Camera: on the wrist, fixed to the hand. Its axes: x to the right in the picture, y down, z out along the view.
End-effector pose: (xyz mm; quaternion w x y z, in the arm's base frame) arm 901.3 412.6 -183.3 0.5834 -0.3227 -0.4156 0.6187
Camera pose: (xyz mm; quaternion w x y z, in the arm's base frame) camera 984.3 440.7 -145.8 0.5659 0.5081 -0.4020 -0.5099
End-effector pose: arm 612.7 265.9 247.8 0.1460 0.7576 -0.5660 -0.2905
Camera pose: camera 707.8 261.1 250.8 0.3829 -0.5323 -0.7117 0.2520
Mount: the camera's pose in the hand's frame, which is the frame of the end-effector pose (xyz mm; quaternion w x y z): 21.8 -70.3 -60.5 0.0178 0.0184 -0.1491 -0.9885
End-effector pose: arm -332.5 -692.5 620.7 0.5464 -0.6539 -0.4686 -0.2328
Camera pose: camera -371.0 -743.7 691.2 0.2782 -0.4269 0.7405 0.4382
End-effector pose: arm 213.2 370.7 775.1 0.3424 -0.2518 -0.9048 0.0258
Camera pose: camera 206.8 312.1 850.0 0.0987 -0.9001 0.3156 0.2838
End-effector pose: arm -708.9 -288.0 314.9 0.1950 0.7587 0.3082 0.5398
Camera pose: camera -778.8 -223.8 306.6 0.5690 -0.2071 0.7363 -0.3019
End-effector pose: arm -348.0 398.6 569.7 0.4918 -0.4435 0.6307 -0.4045
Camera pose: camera -398.6 362.6 642.0 0.2889 0.6826 0.5079 0.4388
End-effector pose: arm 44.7 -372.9 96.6 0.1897 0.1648 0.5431 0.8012
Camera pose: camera 6.0 -387.5 10.8 0.8733 -0.4110 0.1590 -0.2078
